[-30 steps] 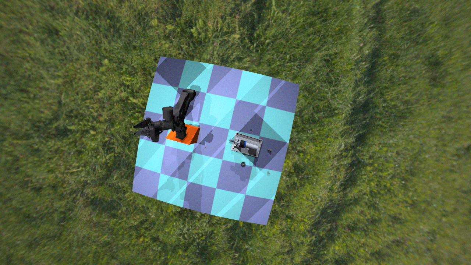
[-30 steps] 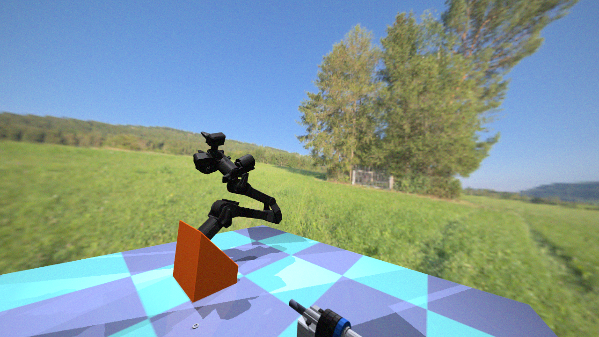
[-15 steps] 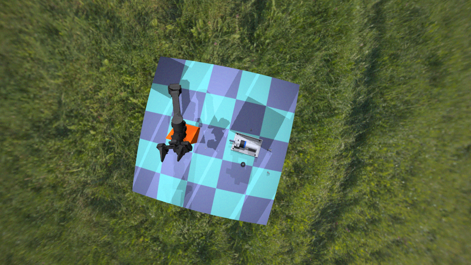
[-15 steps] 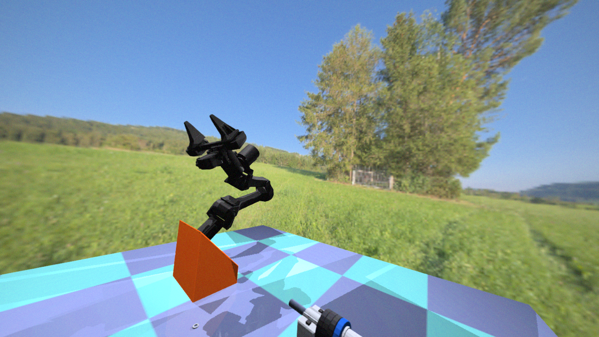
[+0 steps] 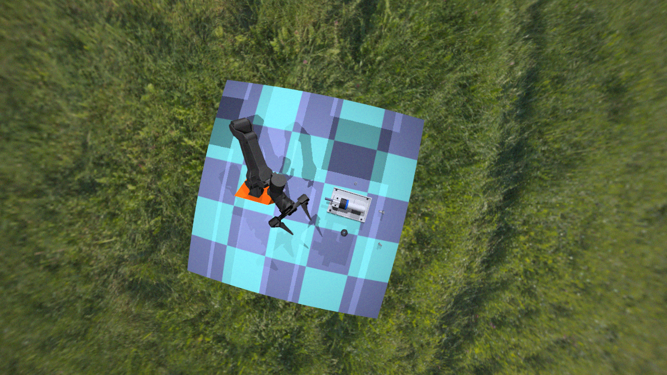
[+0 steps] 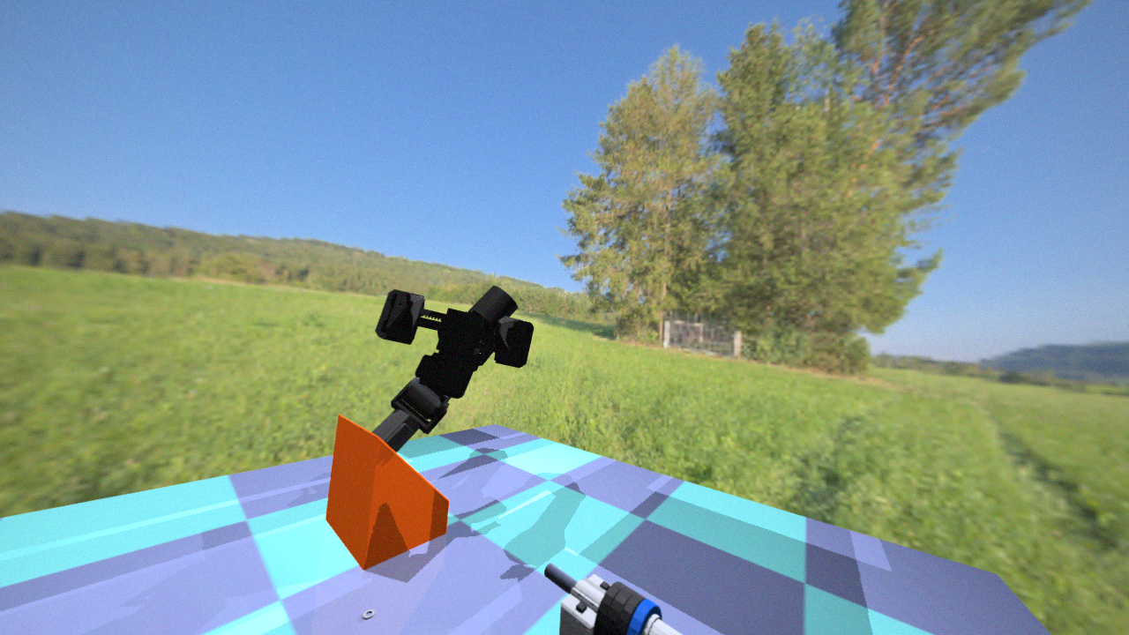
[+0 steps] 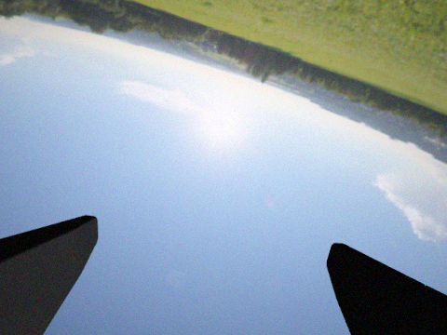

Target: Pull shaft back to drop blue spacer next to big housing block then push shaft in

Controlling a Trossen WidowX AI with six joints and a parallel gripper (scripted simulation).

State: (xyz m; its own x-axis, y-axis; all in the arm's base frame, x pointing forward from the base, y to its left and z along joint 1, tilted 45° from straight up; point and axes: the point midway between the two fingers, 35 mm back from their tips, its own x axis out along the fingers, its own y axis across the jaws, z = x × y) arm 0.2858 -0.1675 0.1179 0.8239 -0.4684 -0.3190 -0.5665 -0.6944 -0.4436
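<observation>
My gripper tip is 28 cm above the grey shaft, 13 cm short of it and 12 cm to the right of it. Round my gripper tip: black spacer: 28 cm below, 15 cm ahead, 12 cm to the left; then white baseplate: 31 cm below, 20 cm ahead, 12 cm to the left; then blue spacer: 28 cm below, 17 cm ahead, 12 cm to the left.
</observation>
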